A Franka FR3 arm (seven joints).
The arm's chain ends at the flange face. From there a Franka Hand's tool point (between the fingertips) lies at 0.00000 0.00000 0.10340 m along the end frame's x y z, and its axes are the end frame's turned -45 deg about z.
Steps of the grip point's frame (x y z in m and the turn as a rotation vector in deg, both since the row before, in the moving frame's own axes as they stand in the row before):
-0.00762 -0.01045 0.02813 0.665 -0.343 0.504
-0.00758 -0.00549 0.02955 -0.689 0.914 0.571
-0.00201 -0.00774 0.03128 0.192 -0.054 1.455
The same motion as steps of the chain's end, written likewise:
-0.01149 -0.00158 0.02814 0.228 -0.713 0.504
-0.01129 0.00175 0.02957 0.159 1.133 0.571
-0.00658 -0.00387 0.03128 0.098 -0.174 1.455

